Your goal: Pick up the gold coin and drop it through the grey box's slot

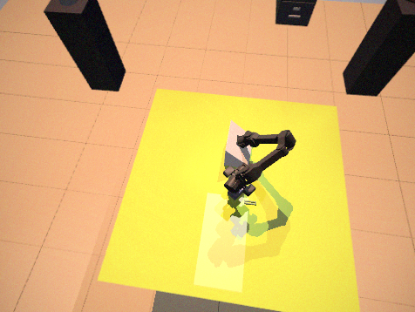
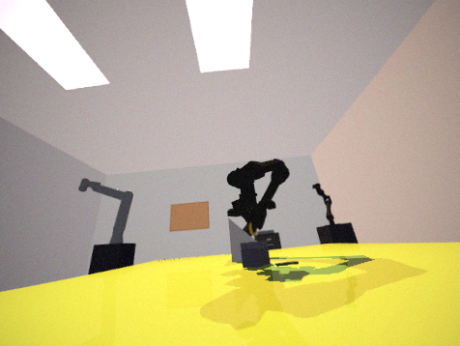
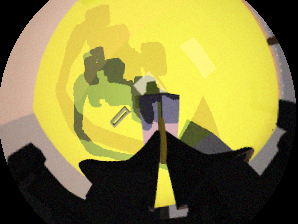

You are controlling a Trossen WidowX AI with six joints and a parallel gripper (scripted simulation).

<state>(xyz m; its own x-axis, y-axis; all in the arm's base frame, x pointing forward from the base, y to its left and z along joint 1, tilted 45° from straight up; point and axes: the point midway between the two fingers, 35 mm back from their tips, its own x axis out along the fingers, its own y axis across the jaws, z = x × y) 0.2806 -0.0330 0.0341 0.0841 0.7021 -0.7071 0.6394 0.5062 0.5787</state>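
The thin gold coin is 10 mm above my gripper tip.
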